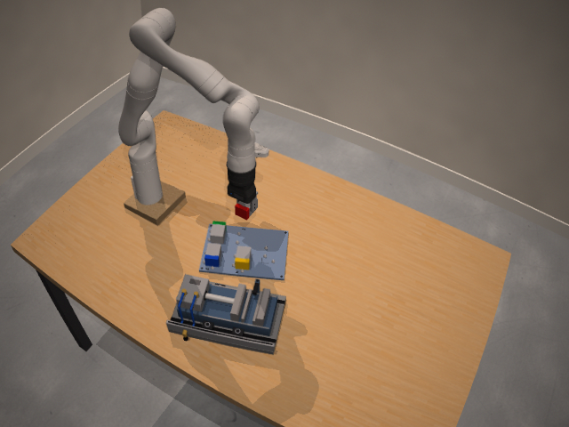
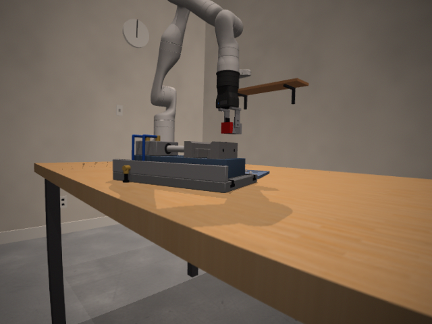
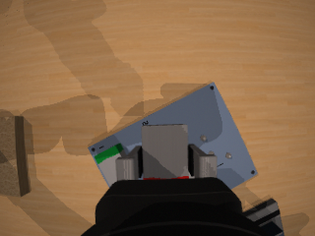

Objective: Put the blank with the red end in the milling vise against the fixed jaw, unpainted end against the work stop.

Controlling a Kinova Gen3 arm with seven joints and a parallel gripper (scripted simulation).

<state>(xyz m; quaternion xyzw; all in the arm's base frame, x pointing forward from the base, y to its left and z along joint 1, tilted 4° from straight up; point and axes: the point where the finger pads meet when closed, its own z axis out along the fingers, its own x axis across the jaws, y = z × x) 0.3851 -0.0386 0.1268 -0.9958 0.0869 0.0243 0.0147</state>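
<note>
My gripper is now 20 mm above the red-ended blank. The rest, counted from my hand: green-ended blank: 90 mm behind, 20 mm to the right, 140 mm below; then yellow-ended blank: 20 mm ahead, 90 mm to the right, 140 mm below; then blue-ended blank: 60 mm behind, 110 mm to the right, 140 mm below.
</note>
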